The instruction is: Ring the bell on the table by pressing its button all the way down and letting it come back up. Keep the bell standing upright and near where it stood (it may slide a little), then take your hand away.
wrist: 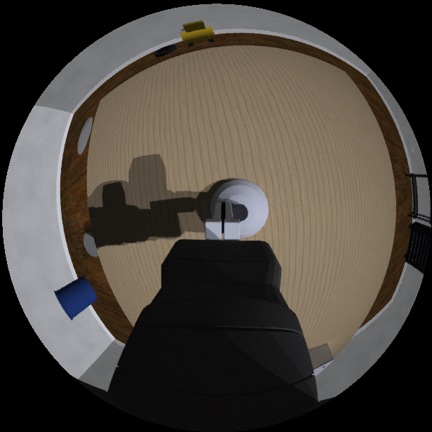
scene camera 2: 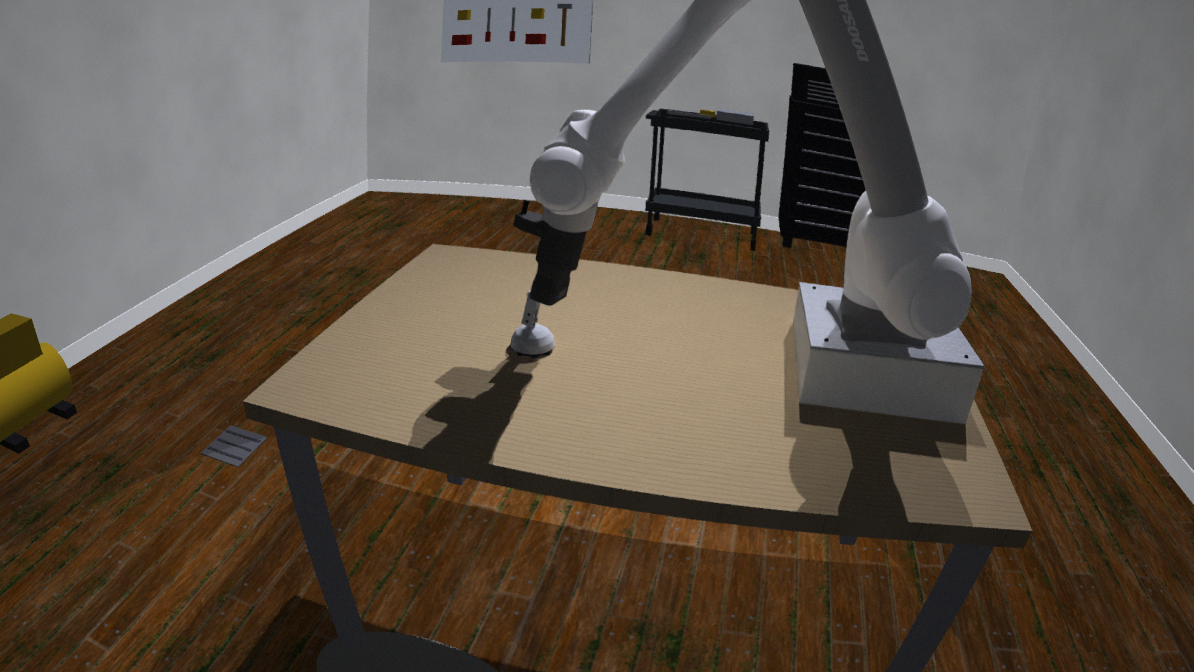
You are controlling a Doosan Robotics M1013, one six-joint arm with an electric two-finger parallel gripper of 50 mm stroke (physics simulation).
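Seen in the pictures: gripper, between the fingertips: (scene camera 2: 528,324); arm's base, origin of its link: (scene camera 2: 875,325).
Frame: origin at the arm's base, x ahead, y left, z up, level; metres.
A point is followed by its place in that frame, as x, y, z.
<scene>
The bell (scene camera 2: 533,341) @(0.650, 0.045, -0.082) (wrist: 257,204) is a pale dome standing upright on the table (scene camera 2: 668,400) @(0.397, 0.153, -0.113) (wrist: 300,125). Its dark round button (wrist: 241,212) shows in the wrist view, partly covered by the fingers. The button cannot be made out in the scene view. My gripper (scene camera 2: 528,324) @(0.663, 0.030, -0.056) (wrist: 222,211) is shut and empty, pointing down with its tips at the top of the dome. In the wrist view the tips overlap the dome left of the button's visible part. Whether they touch the button or the dome, and how far the button is down, cannot be told.
The robot's base block (scene camera 2: 885,379) @(0.004, 0.140, -0.042) stands at the right of the table in the scene view. The arm's shadow falls beside the bell. A black cart (scene camera 2: 706,125) and a dark tool cabinet (scene camera 2: 823,166) stand on the floor behind the table.
</scene>
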